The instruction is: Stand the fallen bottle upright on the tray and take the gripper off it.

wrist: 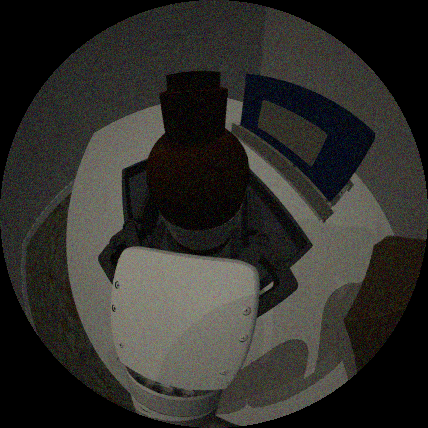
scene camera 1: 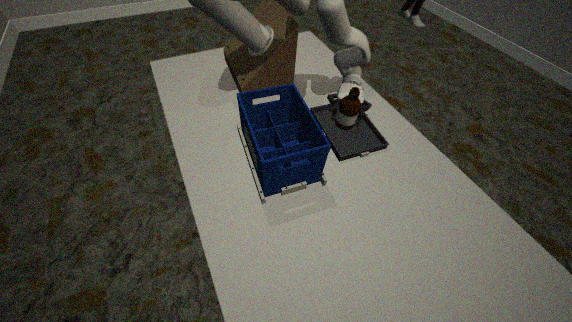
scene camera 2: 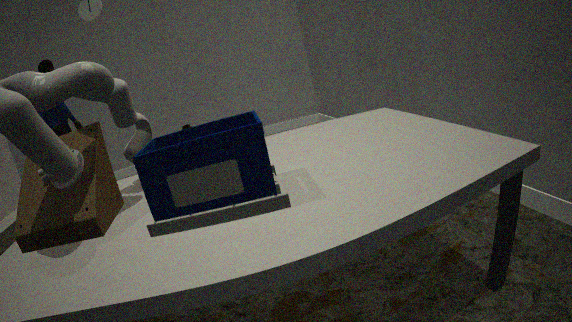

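Pixels of known places: gripper, fingertip midpoint: (scene camera 1: 347, 114); arm's base, link origin: (scene camera 1: 261, 42) (scene camera 2: 67, 170).
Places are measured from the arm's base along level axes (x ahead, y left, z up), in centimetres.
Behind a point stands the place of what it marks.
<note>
A brown bottle (scene camera 1: 349, 106) @(y 14.7, x 40.0, z -5.8 cm) (wrist: 197, 175) @(y 18.4, x 35.4, z -5.5 cm) with a pale label stands upright on the dark tray (scene camera 1: 361, 141) @(y 17.3, x 48.5, z -16.3 cm) (wrist: 272, 225) @(y 9.4, x 32.9, z -16.3 cm), near its edge on the arm's side. In scene camera 2 the bottle's dark top (scene camera 2: 187, 127) @(y 15.8, x 38.4, z -1.5 cm) shows above the crate, which hides the rest of it and the tray. My gripper (scene camera 1: 347, 118) @(y 16.7, x 38.7, z -11.4 cm) (wrist: 199, 195) @(y 16.7, x 38.7, z -11.4 cm) is open, low at the tray, with one finger on each side of the bottle's lower part. It holds nothing. The fingertips are dark against the tray, and their gap to the bottle is hard to see.
A blue divided crate (scene camera 1: 296, 172) @(y -14.0, x 54.7, z -7.9 cm) (scene camera 2: 254, 175) @(y -23.0, x 49.9, z -9.0 cm) (wrist: 347, 145) @(y -1.9, x 31.4, z -4.2 cm) stands close beside the tray, along metal rails (scene camera 1: 252, 170) @(y -23.4, x 44.9, z -13.9 cm) (scene camera 2: 220, 215) @(y -23.1, x 41.2, z -15.1 cm) (wrist: 287, 175) @(y -1.6, x 37.9, z -16.3 cm). A brown wooden block (scene camera 1: 280, 65) @(y 2.9, x 11.0, z -4.4 cm) (scene camera 2: 106, 180) @(y 1.7, x 10.8, z -6.7 cm) (wrist: 392, 290) stands near the arm. A person (scene camera 1: 414, 16) (scene camera 2: 46, 66) stands beyond the table.
</note>
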